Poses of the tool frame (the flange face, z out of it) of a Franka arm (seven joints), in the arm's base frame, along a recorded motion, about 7 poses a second.
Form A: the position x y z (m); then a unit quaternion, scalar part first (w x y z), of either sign.
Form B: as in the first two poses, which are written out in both.
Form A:
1: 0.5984, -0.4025, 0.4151, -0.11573, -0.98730, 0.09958, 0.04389
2: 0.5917, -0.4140, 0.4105, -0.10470, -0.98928, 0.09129, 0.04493
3: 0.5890, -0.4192, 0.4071, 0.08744, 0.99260, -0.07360, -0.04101
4: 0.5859, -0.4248, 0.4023, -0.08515, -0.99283, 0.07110, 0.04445
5: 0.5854, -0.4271, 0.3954, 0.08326, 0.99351, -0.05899, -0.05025
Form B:
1: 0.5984, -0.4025, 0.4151, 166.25, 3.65, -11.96
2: 0.5917, -0.4140, 0.4105, 167.53, 4.00, -10.98
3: 0.5890, -0.4192, 0.4071, 169.63, 3.93, -8.84
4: 0.5859, -0.4248, 0.4023, 169.87, 4.37, -8.58
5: 0.5854, -0.4271, 0.3954, 170.09, 5.17, -7.24
